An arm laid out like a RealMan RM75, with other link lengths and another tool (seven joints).
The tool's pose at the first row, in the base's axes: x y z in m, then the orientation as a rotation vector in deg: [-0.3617, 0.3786, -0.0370, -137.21, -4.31, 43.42]
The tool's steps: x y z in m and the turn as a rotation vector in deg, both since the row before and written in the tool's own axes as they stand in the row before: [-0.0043, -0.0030, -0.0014, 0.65, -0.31, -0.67]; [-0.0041, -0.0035, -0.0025, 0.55, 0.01, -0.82]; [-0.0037, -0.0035, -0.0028, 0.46, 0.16, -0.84]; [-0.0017, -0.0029, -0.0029, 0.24, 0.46, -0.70]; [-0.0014, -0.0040, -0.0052, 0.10, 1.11, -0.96]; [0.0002, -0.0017, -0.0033, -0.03, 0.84, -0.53]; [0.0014, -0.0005, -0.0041, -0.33, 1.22, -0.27]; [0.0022, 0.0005, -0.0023, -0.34, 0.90, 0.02]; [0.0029, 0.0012, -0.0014, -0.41, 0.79, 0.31]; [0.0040, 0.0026, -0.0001, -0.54, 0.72, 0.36]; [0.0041, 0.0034, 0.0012, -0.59, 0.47, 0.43]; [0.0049, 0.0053, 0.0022, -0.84, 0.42, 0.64]
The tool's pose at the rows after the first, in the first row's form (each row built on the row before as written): [-0.3642, 0.3793, -0.0322, -136.34, -4.98, 43.40]; [-0.3658, 0.3797, -0.0265, -135.65, -5.72, 42.93]; [-0.3670, 0.3800, -0.0208, -135.09, -6.46, 42.29]; [-0.3666, 0.3802, -0.0164, -134.86, -6.99, 41.38]; [-0.3646, 0.3800, -0.0100, -134.92, -7.59, 39.59]; [-0.3626, 0.3795, -0.0069, -135.09, -7.85, 38.34]; [-0.3593, 0.3779, -0.0046, -135.71, -7.75, 36.78]; [-0.3563, 0.3767, -0.0043, -136.30, -7.45, 35.74]; [-0.3532, 0.3757, -0.0053, -136.98, -6.88, 34.97]; [-0.3498, 0.3746, -0.0084, -137.77, -6.32, 34.31]; [-0.3469, 0.3735, -0.0129, -138.55, -5.79, 33.98]; [-0.3439, 0.3716, -0.0195, -139.59, -5.11, 33.83]
